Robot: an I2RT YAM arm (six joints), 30 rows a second.
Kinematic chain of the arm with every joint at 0, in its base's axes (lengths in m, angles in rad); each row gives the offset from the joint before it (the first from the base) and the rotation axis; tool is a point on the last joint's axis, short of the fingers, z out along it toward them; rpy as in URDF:
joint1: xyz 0 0 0.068 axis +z
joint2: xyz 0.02 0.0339 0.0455 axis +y
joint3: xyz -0.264 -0.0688 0 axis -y
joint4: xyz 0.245 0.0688 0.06 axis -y
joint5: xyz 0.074 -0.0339 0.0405 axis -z
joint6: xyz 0.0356 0 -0.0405 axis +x
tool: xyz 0 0 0 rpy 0 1.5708 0
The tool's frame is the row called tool.
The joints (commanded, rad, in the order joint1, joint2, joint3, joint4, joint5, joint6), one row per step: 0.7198 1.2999 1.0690 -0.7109 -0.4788 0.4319; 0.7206 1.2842 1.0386 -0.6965 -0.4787 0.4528; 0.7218 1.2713 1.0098 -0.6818 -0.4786 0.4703; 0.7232 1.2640 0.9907 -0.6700 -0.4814 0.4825; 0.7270 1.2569 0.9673 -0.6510 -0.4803 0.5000; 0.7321 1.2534 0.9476 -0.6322 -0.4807 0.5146; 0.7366 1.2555 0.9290 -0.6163 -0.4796 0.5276; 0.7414 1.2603 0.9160 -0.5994 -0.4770 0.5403
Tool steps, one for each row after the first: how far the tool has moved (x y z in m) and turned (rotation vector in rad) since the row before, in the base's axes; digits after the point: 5 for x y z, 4 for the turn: -0.00315 -0.00249 -0.00487 0.0016 0.0146 -0.0143; -0.00278 -0.00204 -0.00507 0.0007 0.0129 -0.0114; -0.00177 -0.00097 -0.00351 0.0027 0.0099 -0.0057; -0.00194 -0.00048 -0.00453 0.0026 0.0095 -0.0094; -0.00160 0.00032 -0.00420 0.0032 0.0084 -0.0051; -0.00099 0.00059 -0.00535 -0.0029 0.0120 -0.0055; -0.00028 0.00127 -0.00417 -0.0012 0.0080 -0.0059
